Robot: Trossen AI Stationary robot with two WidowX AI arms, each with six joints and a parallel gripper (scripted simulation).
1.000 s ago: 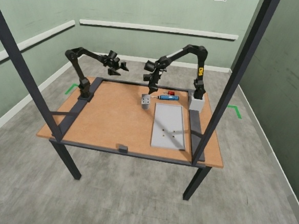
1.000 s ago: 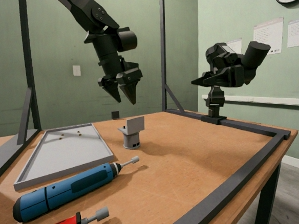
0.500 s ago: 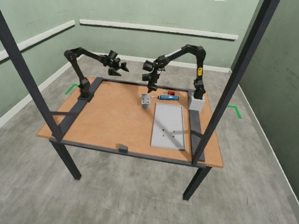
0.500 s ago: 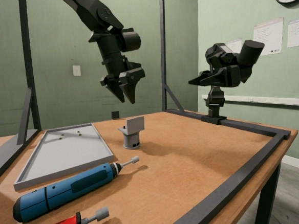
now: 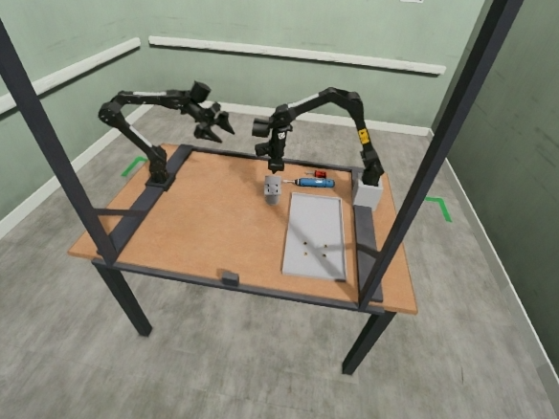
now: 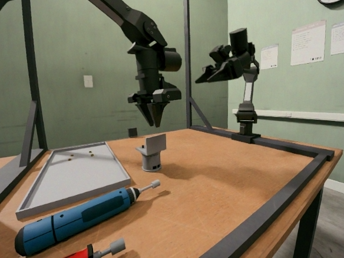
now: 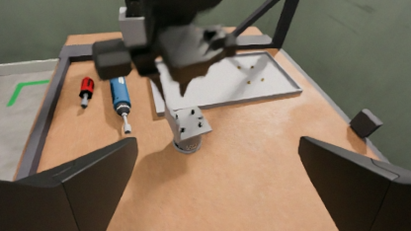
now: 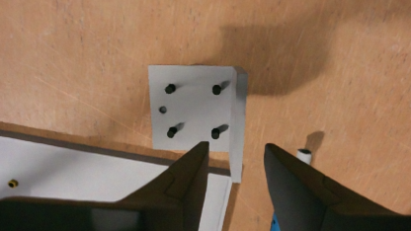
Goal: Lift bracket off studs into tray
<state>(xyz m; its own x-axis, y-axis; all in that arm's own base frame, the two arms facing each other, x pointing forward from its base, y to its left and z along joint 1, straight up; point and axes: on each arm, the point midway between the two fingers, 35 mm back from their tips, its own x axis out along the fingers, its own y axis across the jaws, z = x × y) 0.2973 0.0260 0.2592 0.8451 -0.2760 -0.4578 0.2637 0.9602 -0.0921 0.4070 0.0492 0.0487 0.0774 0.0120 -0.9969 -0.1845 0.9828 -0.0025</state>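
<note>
My right hand is 10 cm above the grey L-shaped bracket and 3 cm past it. Round my right hand: red tool: 20 cm to the right, 18 cm ahead, 16 cm below; then grey joint module: 14 cm below, 3 cm behind; then grey tray: 19 cm to the right, 19 cm behind, 16 cm below.
</note>
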